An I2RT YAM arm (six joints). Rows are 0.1 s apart.
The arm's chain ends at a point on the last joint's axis. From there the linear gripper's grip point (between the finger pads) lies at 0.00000 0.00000 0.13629 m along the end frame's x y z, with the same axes.
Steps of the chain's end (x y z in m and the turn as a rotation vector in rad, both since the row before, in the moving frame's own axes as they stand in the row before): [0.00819, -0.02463, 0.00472, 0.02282, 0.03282, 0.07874]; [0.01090, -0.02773, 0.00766, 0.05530, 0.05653, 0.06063]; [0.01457, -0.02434, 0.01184, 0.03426, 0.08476, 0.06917]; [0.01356, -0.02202, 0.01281, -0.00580, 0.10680, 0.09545]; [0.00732, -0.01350, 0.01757, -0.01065, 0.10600, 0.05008]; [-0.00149, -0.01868, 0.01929, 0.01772, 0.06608, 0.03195]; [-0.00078, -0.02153, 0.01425, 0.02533, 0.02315, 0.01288]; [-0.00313, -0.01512, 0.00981, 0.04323, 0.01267, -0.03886]
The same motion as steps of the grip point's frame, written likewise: [0.01278, -0.02756, 0.00461, 0.02282, 0.03282, 0.07874]; [0.01882, -0.03502, 0.00723, 0.05530, 0.05653, 0.06063]; [0.02626, -0.02860, 0.01127, 0.03426, 0.08476, 0.06917]; [0.02803, -0.02054, 0.01203, -0.00580, 0.10680, 0.09545]; [0.02170, -0.01169, 0.01680, -0.01065, 0.10600, 0.05008]; [0.00755, -0.02095, 0.01897, 0.01772, 0.06608, 0.03195]; [0.00240, -0.02496, 0.01417, 0.02533, 0.02315, 0.01288]; [-0.00152, -0.02104, 0.00967, 0.04323, 0.01267, -0.03886]
